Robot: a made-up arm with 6 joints.
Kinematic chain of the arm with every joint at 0, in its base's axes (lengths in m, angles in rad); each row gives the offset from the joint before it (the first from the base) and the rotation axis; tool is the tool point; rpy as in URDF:
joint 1: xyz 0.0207 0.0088 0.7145 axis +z
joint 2: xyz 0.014 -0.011 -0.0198 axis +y
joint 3: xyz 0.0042 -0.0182 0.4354 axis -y
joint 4: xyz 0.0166 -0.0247 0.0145 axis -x
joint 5: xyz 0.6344 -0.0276 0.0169 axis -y
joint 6: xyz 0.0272 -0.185 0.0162 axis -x
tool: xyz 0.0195 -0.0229 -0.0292 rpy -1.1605 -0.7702 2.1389
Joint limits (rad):
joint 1: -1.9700..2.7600
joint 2: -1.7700..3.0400
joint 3: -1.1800..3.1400
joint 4: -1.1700..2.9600
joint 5: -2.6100..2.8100
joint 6: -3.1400..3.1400
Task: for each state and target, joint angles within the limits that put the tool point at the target. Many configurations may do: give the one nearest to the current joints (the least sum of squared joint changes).
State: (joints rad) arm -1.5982 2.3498 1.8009 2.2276 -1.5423 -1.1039
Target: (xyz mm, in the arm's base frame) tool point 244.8 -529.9 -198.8
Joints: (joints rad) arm -1.2913 2.8599 1.7777 2.3609 -1.6582 -1.0773
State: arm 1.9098 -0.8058 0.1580 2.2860 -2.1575 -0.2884
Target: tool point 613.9 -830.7 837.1
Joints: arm 2.2414 -1.7424 0.7288 2.1362 -2.1420 -0.2710
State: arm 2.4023 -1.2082 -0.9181 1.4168 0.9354 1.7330
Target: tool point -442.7 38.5 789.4
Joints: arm 2.7600 -0.4256 -1.1454 2.1582 0.7938 1.6835
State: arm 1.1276 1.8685 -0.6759 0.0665 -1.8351 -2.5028
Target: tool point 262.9 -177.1 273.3
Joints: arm 1.6163 1.9501 -0.7881 0.0879 -1.8371 -2.5377
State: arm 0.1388 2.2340 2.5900 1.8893 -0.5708 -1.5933
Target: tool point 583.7 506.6 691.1
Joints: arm 0.7114 2.7712 3.1087 2.0104 -0.6306 -1.5573
